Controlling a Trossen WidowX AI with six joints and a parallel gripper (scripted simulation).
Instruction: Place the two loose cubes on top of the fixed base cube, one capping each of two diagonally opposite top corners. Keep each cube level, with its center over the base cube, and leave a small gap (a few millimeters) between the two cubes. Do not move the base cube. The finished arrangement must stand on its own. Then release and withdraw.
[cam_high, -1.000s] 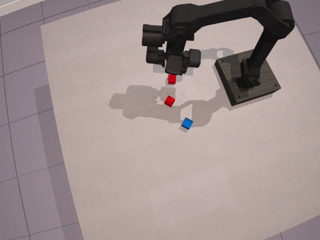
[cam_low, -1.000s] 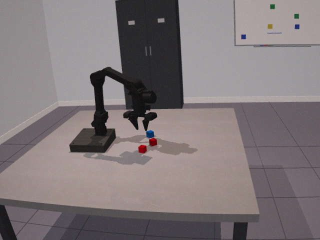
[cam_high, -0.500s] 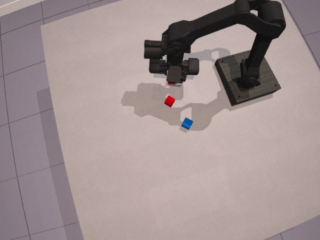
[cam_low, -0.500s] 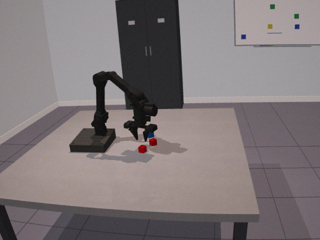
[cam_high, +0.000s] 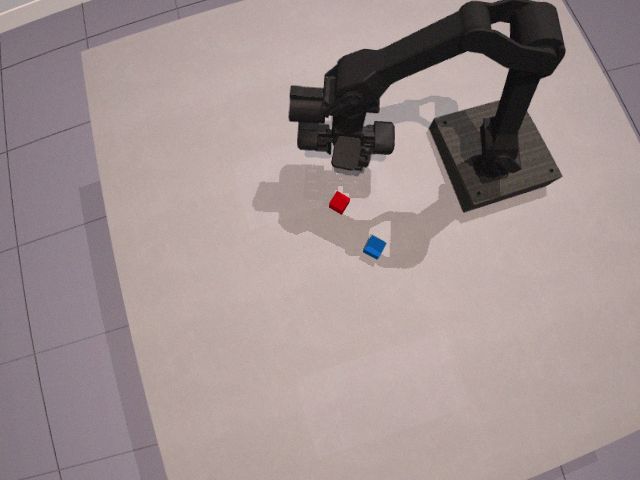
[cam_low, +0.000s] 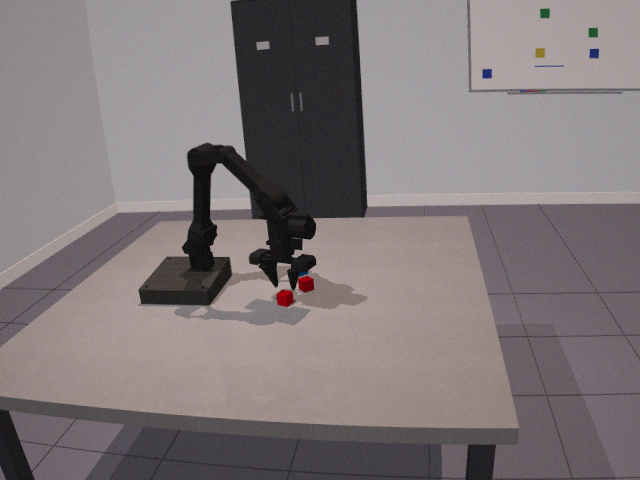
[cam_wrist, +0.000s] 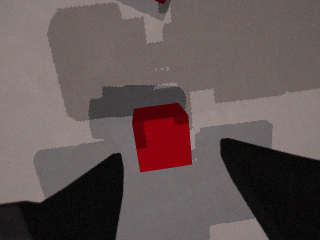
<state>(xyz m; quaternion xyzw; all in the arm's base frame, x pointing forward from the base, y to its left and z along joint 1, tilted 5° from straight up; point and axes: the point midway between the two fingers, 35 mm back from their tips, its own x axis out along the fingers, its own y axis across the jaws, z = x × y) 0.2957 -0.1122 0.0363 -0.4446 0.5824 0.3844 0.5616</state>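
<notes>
The blue cube lies 210 mm to the left of my gripper tip, 30 mm below it and 10 mm behind it.
</notes>
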